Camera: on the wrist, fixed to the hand. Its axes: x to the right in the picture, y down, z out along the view.
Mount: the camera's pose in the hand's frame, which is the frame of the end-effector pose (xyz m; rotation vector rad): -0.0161 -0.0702 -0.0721 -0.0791 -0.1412 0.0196
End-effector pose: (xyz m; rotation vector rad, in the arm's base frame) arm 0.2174 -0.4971 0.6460 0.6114 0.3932 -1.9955
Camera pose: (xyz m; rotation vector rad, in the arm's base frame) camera 0.1804 -0.4155 0.5974 0.4206 0.3766 -1.9808
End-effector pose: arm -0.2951 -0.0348 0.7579 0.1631 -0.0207 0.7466
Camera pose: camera -0.2622 -0.0852 0.6756 0.1401 -0.1861 0.7515
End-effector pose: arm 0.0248 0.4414 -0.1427 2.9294 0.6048 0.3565
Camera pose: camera -0.0342 0.5045 -0.0886 2.8560 0.5301 0.1694
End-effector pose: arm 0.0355 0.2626 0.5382 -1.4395 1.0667 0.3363
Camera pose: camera 0.0523 0.1916 0.6094 -1.4537 0.9626 0.4918
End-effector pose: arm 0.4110 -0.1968 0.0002 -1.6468 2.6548 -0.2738
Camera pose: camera 0.4737 -0.2024 0.0804 -1.5949 2.6068 -0.0505
